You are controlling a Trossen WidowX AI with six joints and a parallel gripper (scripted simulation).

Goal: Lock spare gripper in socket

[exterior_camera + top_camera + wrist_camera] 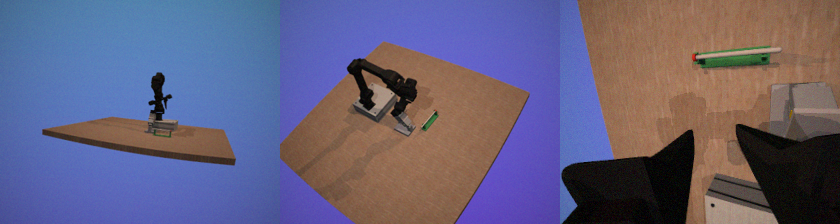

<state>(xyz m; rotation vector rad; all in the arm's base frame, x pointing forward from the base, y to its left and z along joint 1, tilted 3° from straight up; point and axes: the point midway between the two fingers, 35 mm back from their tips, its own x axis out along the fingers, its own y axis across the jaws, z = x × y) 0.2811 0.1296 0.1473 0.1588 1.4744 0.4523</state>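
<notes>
Now: gripper tip 8 cm short of the green rack, 3 cm to the right of it and 16 cm above it. From my gripper tip the other things lie so: spare gripper (2 cm behind, 10 cm to the right, 7 cm below); then grey mount (9 cm to the right, 13 cm below).
</notes>
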